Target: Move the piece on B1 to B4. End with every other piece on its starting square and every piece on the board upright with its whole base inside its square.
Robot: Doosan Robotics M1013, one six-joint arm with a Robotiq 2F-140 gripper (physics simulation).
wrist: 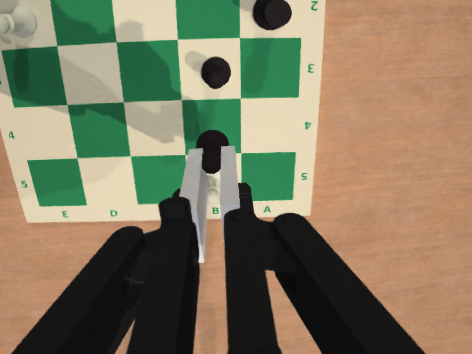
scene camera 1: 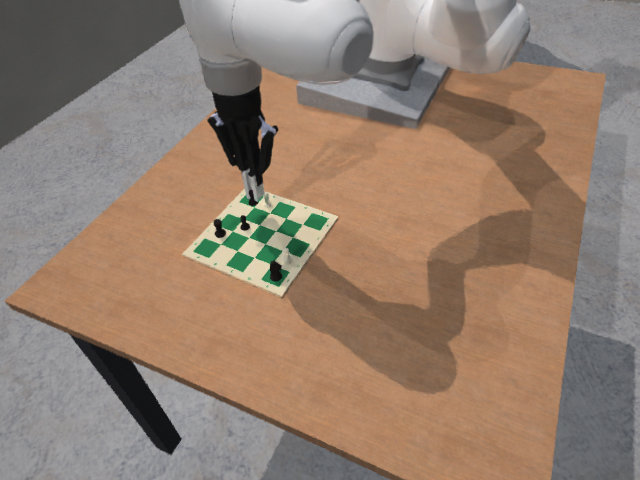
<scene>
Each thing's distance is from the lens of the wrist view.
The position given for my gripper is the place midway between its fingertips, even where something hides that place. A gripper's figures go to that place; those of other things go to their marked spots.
my gripper (wrist: 214, 169): 21 cm
chessboard (wrist: 107, 107): 26 cm
</scene>
